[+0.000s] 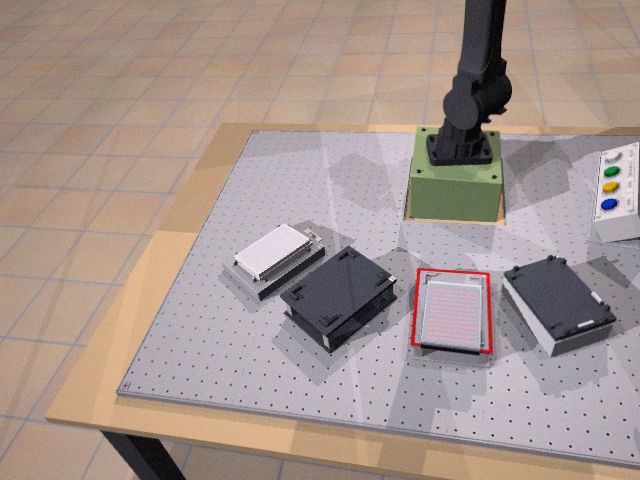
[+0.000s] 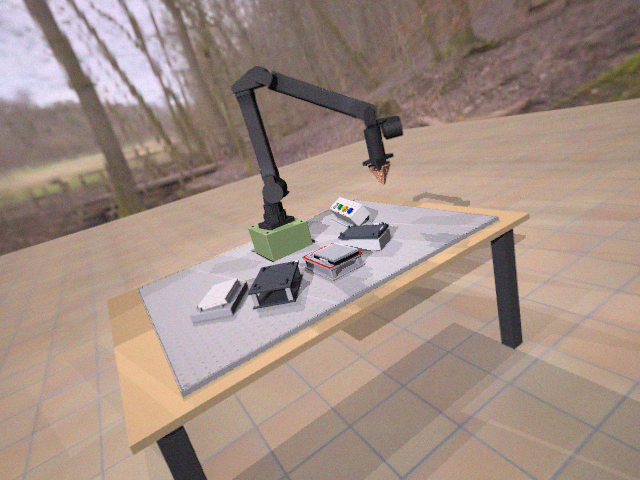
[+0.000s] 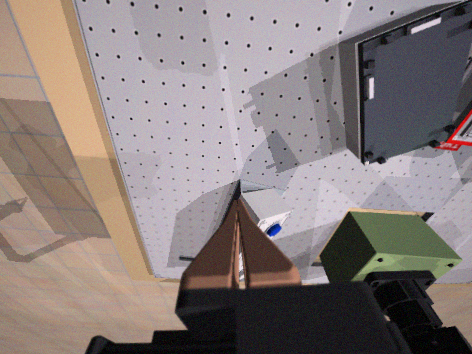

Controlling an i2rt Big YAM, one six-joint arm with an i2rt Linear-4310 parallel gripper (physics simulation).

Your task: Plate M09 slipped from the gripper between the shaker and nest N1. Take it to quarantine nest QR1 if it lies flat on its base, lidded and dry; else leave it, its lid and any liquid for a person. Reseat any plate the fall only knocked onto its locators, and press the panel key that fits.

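Places are measured from the arm's base along level axes (x ahead, y left, z up), in millimetres.
Pixels of known places: gripper, fingertip midpoint: [image 2: 383, 184] [image 3: 237, 205]; arm's base, link origin: [image 1: 458, 152] [image 2: 276, 224] [image 3: 391, 282].
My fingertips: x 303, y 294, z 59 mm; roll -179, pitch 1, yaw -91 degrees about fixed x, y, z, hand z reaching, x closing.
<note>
For each thing: its top centre in the pictures, then the offset to it from my fingertips.
- button panel, top centre: [image 3: 245, 262] [image 1: 627, 173] [image 2: 346, 201] 2 mm right, 208 mm back, 69 mm down
- clear plate with pinkish wells, top centre: [image 1: 452, 310] [image 2: 334, 249] 360 mm right, 76 mm ahead, 90 mm down
- red-bordered nest, top centre: [image 1: 452, 305] [image 2: 330, 253] 355 mm right, 51 mm ahead, 107 mm down
- white-topped plate, top centre: [image 1: 272, 246] [image 2: 218, 290] 666 mm right, 111 mm back, 106 mm down
- raised dark nest, top centre: [image 1: 337, 284] [image 2: 273, 273] 540 mm right, 4 mm ahead, 94 mm down
My gripper [image 2: 383, 181] [image 3: 237, 205] is shut and empty, high above the table near the button panel [image 1: 615, 198] [image 2: 351, 211] [image 3: 267, 206]. The panel has white, green, yellow and blue keys. A clear plate with pinkish wells [image 1: 452, 312] [image 2: 337, 253] lies on the red-bordered nest [image 1: 490, 312] [image 3: 462, 131]; its front edge reaches the front border, with a dark strip under it. A white-topped plate [image 1: 273, 250] [image 2: 219, 293] sits on a low grey base at the left. Which plate is M09 cannot be read. No liquid can be made out.
A raised dark nest [image 1: 338, 289] [image 2: 276, 276] with corner locators bears no plate. A grey box with a dark, pegged top [image 1: 560, 294] [image 2: 364, 230] [image 3: 415, 90] stands right of the red-bordered nest. The green arm base [image 1: 454, 198] [image 2: 283, 241] [image 3: 400, 240] stands behind.
</note>
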